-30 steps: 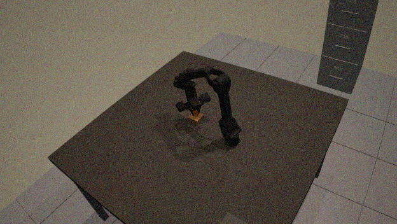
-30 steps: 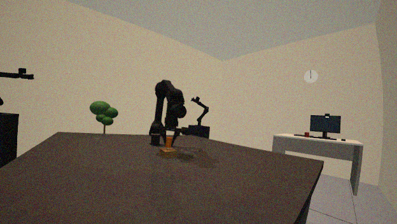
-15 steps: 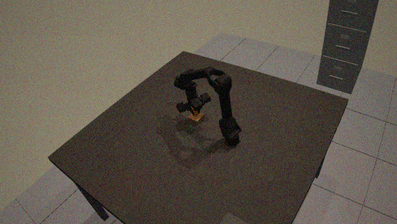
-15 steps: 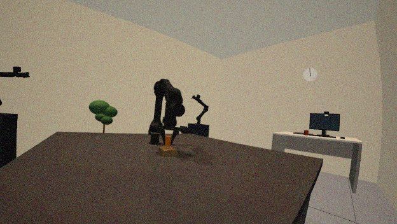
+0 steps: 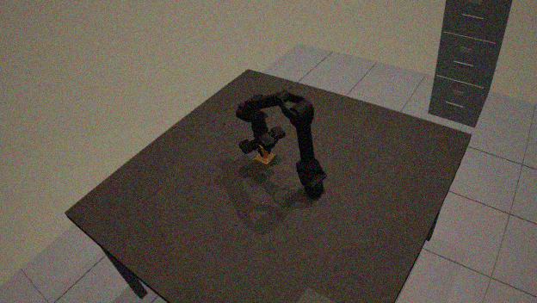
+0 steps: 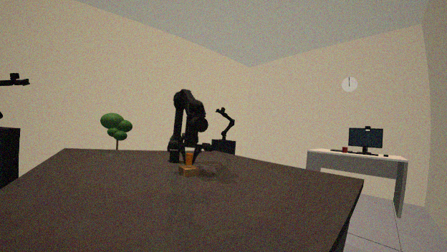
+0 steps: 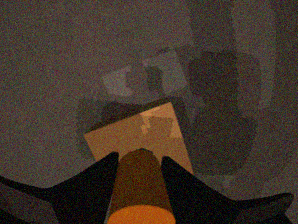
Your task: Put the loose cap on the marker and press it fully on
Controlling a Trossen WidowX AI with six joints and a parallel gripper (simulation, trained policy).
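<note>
Right now the orange cap is 30 mm above my gripper tip and 10 mm ahead of it. Round my gripper tip: orange marker (20 mm above, 10 mm ahead); tan holder block (30 mm below, 10 mm ahead).
</note>
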